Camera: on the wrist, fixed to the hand. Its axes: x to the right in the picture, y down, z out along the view.
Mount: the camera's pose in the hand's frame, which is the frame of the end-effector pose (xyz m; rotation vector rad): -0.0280 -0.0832 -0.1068 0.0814 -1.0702 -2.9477
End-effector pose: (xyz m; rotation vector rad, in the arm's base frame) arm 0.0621 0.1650 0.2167 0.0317 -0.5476 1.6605
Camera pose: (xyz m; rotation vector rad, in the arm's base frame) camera 0.1761 0.1834 0.1407 1.1363 -0.4338 -1.3880
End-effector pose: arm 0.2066 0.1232 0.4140 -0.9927 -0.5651 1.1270
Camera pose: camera 0.3217 0.0507 0.4386 1.0801 -1.6245 -1.2480
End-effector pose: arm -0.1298 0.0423 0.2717 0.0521 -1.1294 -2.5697
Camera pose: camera -0.1095 0.0277 0.1357 -0.1391 0.1284 0.3103
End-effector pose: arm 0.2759 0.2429 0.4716 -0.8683 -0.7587 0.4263
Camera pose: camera 0.3398 0.1208 0.4828 1.2658 -1.9666 -1.8526
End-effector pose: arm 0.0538 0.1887 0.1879 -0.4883 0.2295 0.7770
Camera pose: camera 0.0919 0.0673 0.1339 0.1174 -1.3036 -1.9206
